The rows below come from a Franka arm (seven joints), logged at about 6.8 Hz.
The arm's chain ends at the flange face. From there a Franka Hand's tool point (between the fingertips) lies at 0.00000 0.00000 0.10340 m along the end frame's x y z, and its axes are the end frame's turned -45 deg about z.
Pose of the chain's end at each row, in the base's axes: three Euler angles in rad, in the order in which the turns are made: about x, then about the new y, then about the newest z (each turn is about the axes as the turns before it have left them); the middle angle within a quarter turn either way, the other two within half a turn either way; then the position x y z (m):
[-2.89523, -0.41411, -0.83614, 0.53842, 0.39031, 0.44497]
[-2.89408, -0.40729, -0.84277, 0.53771, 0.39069, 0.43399]
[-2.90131, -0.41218, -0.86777, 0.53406, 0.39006, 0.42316]
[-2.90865, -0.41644, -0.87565, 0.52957, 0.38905, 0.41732]
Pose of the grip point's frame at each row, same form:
[-2.89523, -0.41411, -1.62154, 0.49681, 0.41340, 0.35317]
[-2.89408, -0.40729, -1.62817, 0.49675, 0.41395, 0.34194]
[-2.90131, -0.41218, -1.65317, 0.49264, 0.41261, 0.33114]
[-2.90865, -0.41644, -1.66105, 0.48774, 0.41088, 0.32531]

